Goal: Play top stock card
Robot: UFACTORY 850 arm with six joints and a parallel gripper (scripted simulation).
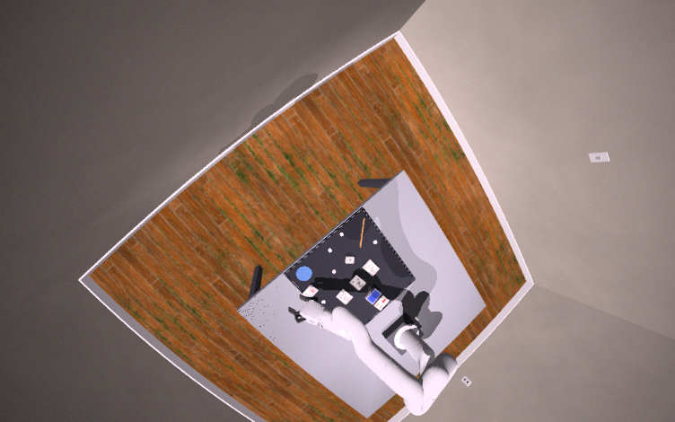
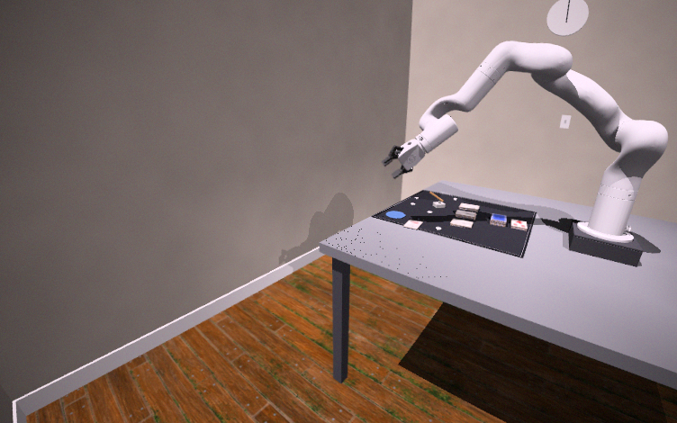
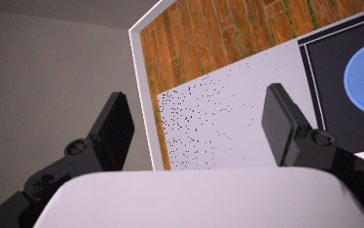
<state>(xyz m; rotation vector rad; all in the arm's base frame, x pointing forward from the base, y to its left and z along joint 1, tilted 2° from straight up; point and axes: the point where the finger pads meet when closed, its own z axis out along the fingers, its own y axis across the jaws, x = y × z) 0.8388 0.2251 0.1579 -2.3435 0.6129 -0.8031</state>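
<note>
My hand is 440 mm past the red 4 card, 270 mm to the left of it and 210 mm above it. Also, from my hand: red card: 120 mm behind, 30 mm to the right, 230 mm below; black 5: 300 mm behind, 150 mm to the right, 230 mm below; small block: 150 mm behind, 330 mm to the right, 220 mm below.
</note>
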